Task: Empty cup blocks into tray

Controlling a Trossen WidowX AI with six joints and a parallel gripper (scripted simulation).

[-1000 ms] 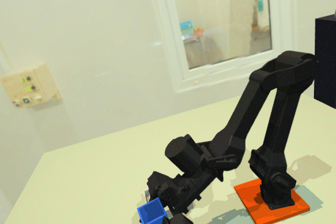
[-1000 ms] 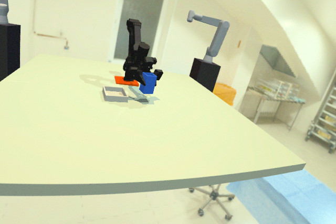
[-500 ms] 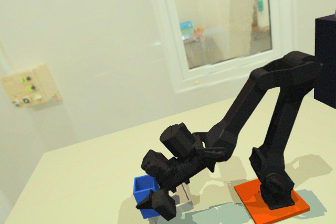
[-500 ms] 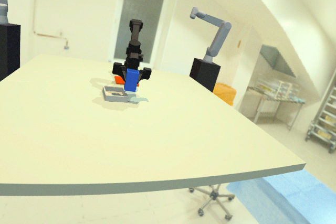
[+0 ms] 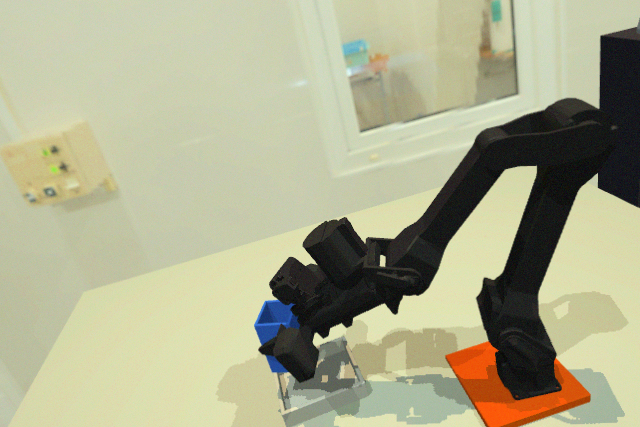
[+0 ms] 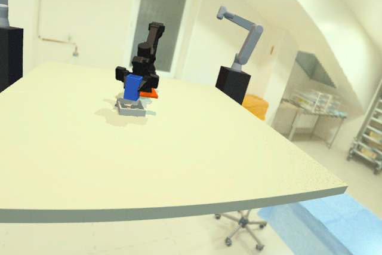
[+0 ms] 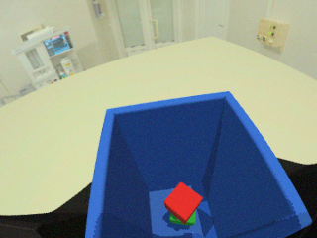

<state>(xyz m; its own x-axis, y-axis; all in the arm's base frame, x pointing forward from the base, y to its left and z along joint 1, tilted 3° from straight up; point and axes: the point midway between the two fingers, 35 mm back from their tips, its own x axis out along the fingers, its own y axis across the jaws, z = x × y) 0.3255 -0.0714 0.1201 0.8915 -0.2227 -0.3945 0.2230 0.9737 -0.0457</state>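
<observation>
My gripper tip is 30 mm past the red block, 10 mm to the right of it and 10 mm above it. Also, from my gripper tip: blue square cup 30 mm behind, 20 mm below, 10 mm to the left.
</observation>
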